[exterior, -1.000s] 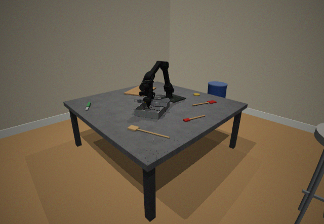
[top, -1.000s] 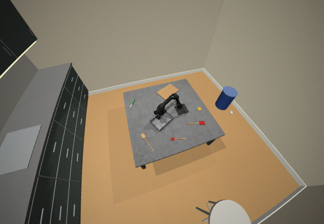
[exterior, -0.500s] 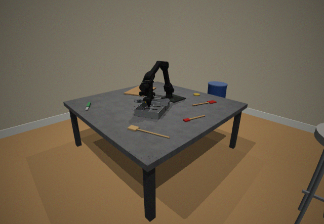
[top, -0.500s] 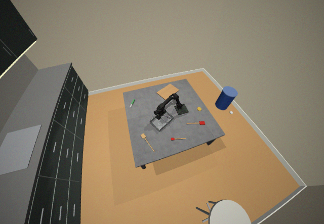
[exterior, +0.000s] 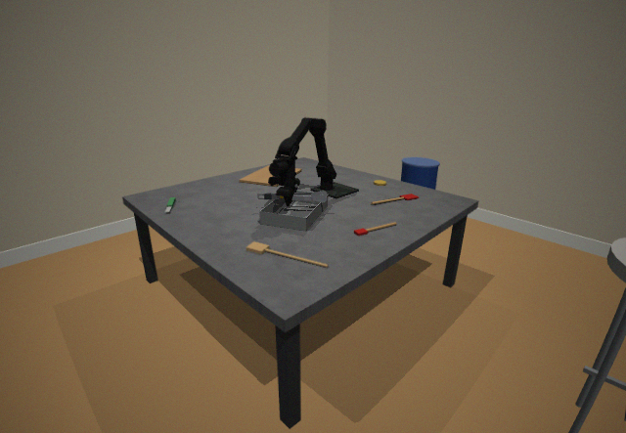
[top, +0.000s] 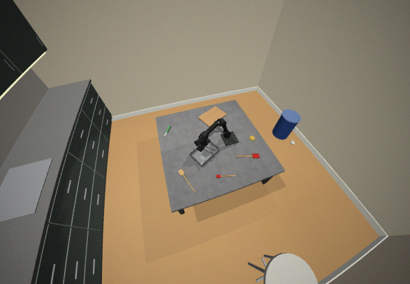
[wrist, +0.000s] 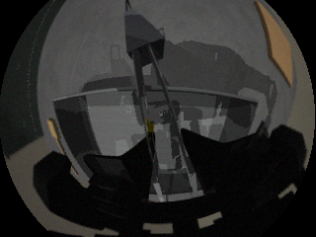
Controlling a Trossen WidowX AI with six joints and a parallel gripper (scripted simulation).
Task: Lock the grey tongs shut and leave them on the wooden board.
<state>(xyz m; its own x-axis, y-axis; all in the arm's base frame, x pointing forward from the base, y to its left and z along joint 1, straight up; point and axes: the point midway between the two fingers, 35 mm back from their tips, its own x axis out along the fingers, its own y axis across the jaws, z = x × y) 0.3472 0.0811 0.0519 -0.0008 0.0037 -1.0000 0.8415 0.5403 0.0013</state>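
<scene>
The metal roasting tin is 1 cm ahead of my gripper tip and 5 cm to the left of it. Also, from my gripper tip: wooden board (32 cm behind, 49 cm to the right, 2 cm below).
</scene>
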